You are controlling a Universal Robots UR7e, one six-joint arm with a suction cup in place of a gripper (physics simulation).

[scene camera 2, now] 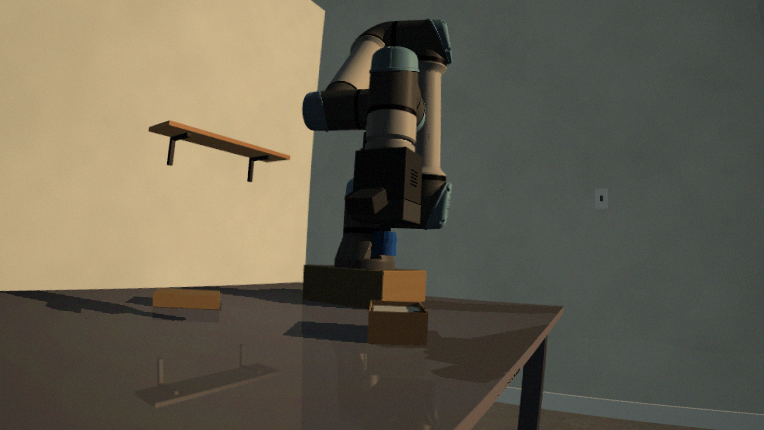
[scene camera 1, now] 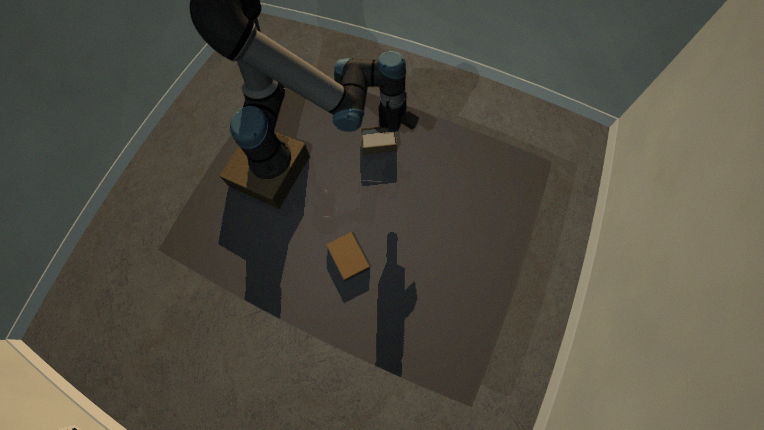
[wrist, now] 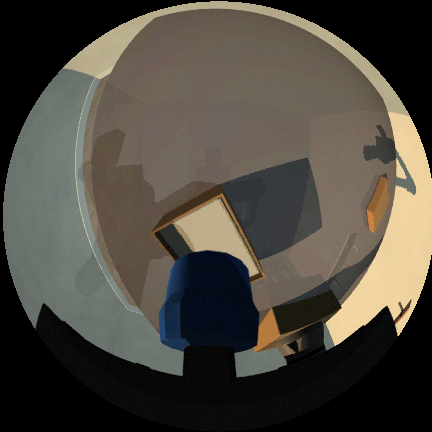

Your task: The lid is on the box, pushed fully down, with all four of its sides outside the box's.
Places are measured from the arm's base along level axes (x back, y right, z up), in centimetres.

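Where they show: hand, its tool point: [scene camera 2: 383, 254] [wrist: 209, 280]; arm's base, origin of its link: [scene camera 2: 364, 268] [scene camera 1: 270, 159] [wrist: 299, 333].
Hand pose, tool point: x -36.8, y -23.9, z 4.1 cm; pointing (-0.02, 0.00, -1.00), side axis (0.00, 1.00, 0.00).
Observation:
Things, the pixels of their top centre, and the offset from my tool point. Level surfaces: height alone.
- box, centre of its top: [wrist: 213, 259] [scene camera 2: 396, 306] [scene camera 1: 378, 136] dx +5.5, dy +0.1, dz -8.1 cm
- lid, centre of its top: [scene camera 2: 188, 291] [wrist: 382, 205] [scene camera 1: 347, 255] dx -0.7, dy +44.2, dz -10.2 cm
- table, height of its surface: dz -12.8 cm
The box [scene camera 1: 379, 150] [scene camera 2: 398, 328] [wrist: 187, 211] stands open-topped, with its pale inside showing. The lid [scene camera 1: 347, 256] [scene camera 2: 186, 299] [wrist: 378, 207] is an orange-brown slab lying top side up on the table, apart from the box and turned at an angle to it in the scene camera 1 view. My suction cup, the gripper [scene camera 2: 384, 253] [wrist: 208, 260], is blue, points down and carries nothing. It is open, above the table by the box, and there is a gap under it. In the wrist view it covers the box's near corner. The cup is hidden in the scene camera 1 view.
My arm's base stands on a brown block [scene camera 1: 235, 173] [scene camera 2: 342, 285] [wrist: 307, 312] on the table [scene camera 1: 454, 213] [scene camera 2: 256, 352] [wrist: 240, 60]. A wall shelf [scene camera 2: 224, 143] hangs behind the table. The box stands nearer a table edge than the lid.

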